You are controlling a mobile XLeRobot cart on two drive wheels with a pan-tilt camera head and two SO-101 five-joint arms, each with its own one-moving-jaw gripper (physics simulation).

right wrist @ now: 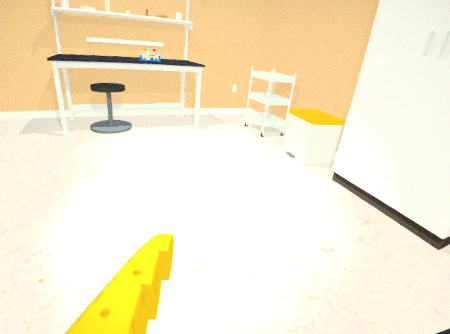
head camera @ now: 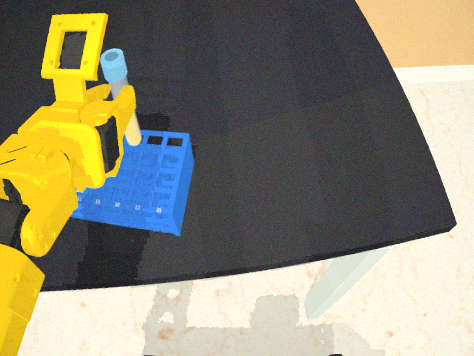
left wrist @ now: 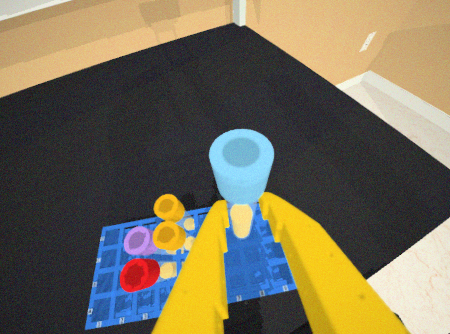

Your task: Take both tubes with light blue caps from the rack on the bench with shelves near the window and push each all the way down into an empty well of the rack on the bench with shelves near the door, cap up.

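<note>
A tube with a light blue cap is held cap up and leans in the head camera view. My left gripper is shut on this tube just below its cap. The tube's rounded lower end shows over the back row of wells of the near blue rack, apparently above the grid. Whether it touches the rack cannot be told. In the right wrist view a far blue rack with small capped tubes stands on a bench with shelves. My right gripper is open, one notched jaw showing.
Two orange-capped tubes, a purple-capped tube and a red-capped tube stand in the near rack's left part. A stool, a white cart, a yellow-topped box and a white cabinet stand farther off.
</note>
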